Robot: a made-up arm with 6 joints.
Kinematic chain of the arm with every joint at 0, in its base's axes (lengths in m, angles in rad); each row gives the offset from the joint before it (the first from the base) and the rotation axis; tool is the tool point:
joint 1: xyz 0 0 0.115 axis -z
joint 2: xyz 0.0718 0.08 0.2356 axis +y
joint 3: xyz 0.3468 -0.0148 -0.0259 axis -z
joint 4: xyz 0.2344 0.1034 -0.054 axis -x
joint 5: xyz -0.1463 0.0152 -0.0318 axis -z
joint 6: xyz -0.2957 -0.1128 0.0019 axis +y
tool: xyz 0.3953 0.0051 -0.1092
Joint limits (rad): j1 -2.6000..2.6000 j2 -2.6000..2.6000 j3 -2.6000..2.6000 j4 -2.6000..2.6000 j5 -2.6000..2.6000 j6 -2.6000..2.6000
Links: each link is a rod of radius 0.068 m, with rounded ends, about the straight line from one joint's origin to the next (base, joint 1, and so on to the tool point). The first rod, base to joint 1, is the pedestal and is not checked.
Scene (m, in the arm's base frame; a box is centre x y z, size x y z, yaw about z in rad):
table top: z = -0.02
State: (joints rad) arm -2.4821 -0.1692 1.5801 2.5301 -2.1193 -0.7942
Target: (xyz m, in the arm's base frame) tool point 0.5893 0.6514 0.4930
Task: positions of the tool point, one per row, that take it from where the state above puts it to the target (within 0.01 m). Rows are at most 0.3 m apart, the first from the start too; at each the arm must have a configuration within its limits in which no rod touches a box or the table.
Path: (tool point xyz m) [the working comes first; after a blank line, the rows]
Joints at the target: -1.2176 -0.4955 1.8242 2.2551 -2.0976 -1.6275
Straight joint move there: clear.

1: -0.3041 0.5804 0.1622
2: -0.1408 0.7218 0.2141
3: 0.0855 0.7990 0.2904
4: 0.3443 0.7802 0.3856
5: 0.5893 0.6514 0.4930

